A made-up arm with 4 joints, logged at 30 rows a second.
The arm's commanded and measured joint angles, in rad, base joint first. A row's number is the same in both.
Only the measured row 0 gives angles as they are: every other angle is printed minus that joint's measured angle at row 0.
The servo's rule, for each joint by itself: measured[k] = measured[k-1] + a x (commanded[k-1-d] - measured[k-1]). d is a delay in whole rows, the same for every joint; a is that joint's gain. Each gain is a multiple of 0.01, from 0.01 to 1. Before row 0 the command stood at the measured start. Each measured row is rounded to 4 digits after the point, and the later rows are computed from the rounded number. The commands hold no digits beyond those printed.
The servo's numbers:
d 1
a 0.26 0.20 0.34 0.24
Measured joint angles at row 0: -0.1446 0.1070 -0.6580 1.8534
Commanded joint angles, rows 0 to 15: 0.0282 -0.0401 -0.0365 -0.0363; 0.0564 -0.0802 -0.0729 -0.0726; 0.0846 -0.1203 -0.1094 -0.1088; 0.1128 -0.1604 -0.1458 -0.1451; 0.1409 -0.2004 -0.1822 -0.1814; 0.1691 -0.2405 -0.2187 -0.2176; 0.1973 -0.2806 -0.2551 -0.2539; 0.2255 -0.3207 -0.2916 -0.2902; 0.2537 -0.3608 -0.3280 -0.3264; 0.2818 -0.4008 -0.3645 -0.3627; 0.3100 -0.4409 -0.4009 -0.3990; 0.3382 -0.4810 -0.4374 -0.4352; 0.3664 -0.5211 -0.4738 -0.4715; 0.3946 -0.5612 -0.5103 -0.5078; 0.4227 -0.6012 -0.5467 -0.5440; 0.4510 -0.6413 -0.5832 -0.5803
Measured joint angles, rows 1 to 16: 0.0000 0.0000 0.0000 0.0000; 0.0073 -0.0080 -0.0124 -0.0087; 0.0201 -0.0224 -0.0330 -0.0240; 0.0369 -0.0420 -0.0590 -0.0444; 0.0566 -0.0657 -0.0885 -0.0686; 0.0785 -0.0926 -0.1204 -0.0957; 0.1021 -0.1222 -0.1538 -0.1250; 0.1269 -0.1539 -0.1882 -0.1559; 0.1525 -0.1873 -0.2234 -0.1881; 0.1788 -0.2220 -0.2590 -0.2213; 0.2056 -0.2578 -0.2949 -0.2552; 0.2327 -0.2944 -0.3309 -0.2897; 0.2601 -0.3317 -0.3671 -0.3246; 0.2877 -0.3696 -0.4034 -0.3599; 0.3155 -0.4079 -0.4397 -0.3954; 0.3434 -0.4466 -0.4761 -0.4311
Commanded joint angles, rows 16 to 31: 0.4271 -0.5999 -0.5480 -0.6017; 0.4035 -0.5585 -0.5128 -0.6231; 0.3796 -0.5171 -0.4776 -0.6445; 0.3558 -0.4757 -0.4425 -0.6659; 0.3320 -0.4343 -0.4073 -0.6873; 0.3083 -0.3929 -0.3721 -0.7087; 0.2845 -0.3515 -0.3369 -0.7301; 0.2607 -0.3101 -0.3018 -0.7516; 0.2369 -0.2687 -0.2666 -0.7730; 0.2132 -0.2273 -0.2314 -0.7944; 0.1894 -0.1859 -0.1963 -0.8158; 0.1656 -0.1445 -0.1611 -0.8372; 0.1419 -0.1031 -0.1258 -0.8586; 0.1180 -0.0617 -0.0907 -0.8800; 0.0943 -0.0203 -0.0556 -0.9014; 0.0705 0.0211 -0.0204 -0.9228
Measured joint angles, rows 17 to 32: 0.3714 -0.4855 -0.5125 -0.4669; 0.3859 -0.5084 -0.5246 -0.4993; 0.3905 -0.5184 -0.5206 -0.5290; 0.3877 -0.5181 -0.5060 -0.5567; 0.3794 -0.5096 -0.4844 -0.5829; 0.3671 -0.4945 -0.4582 -0.6080; 0.3518 -0.4742 -0.4289 -0.6322; 0.3343 -0.4497 -0.3976 -0.6557; 0.3152 -0.4218 -0.3650 -0.6787; 0.2948 -0.3912 -0.3315 -0.7013; 0.2736 -0.3584 -0.2975 -0.7236; 0.2517 -0.3239 -0.2631 -0.7457; 0.2293 -0.2880 -0.2284 -0.7677; 0.2066 -0.2510 -0.1935 -0.7895; 0.1836 -0.2131 -0.1585 -0.8112; 0.1604 -0.1745 -0.1235 -0.8328
